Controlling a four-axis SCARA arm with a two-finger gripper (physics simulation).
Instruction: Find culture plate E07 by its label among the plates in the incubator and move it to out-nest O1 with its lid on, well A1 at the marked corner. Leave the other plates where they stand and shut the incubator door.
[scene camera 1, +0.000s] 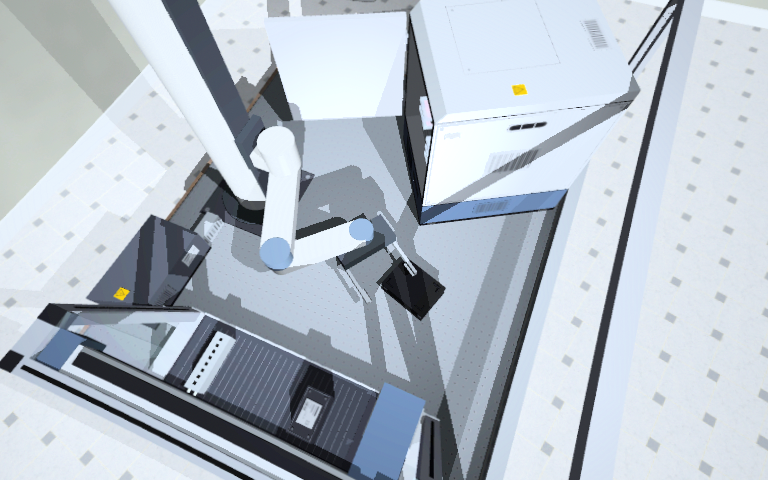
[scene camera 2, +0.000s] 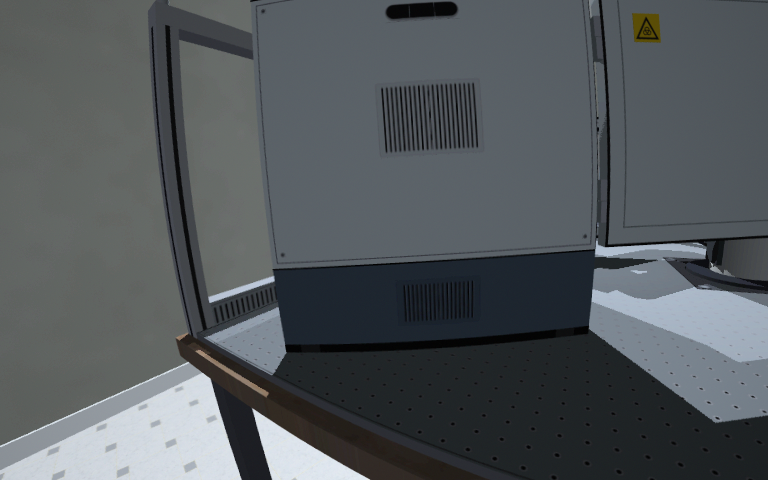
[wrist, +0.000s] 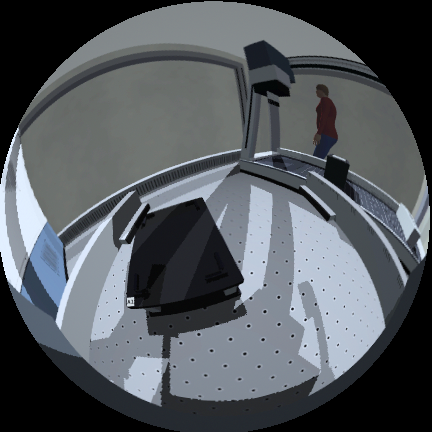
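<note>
My gripper is open, its two long fingers wide apart and no plate between them. It hangs over the table beside a black nest; one finger reaches over the nest's edge in scene camera 1. A small A1 tag marks one nest corner in the wrist view; I cannot read whether this nest is O1. The incubator stands with its door open. Edges of pale plates show inside; their labels are unreadable, so I cannot tell which is E07.
A dark ribbed deck along the front carries a white strip and a dark labelled block. A blue block stands at its end. A dark box stands near the arm base. A person shows beyond the frame.
</note>
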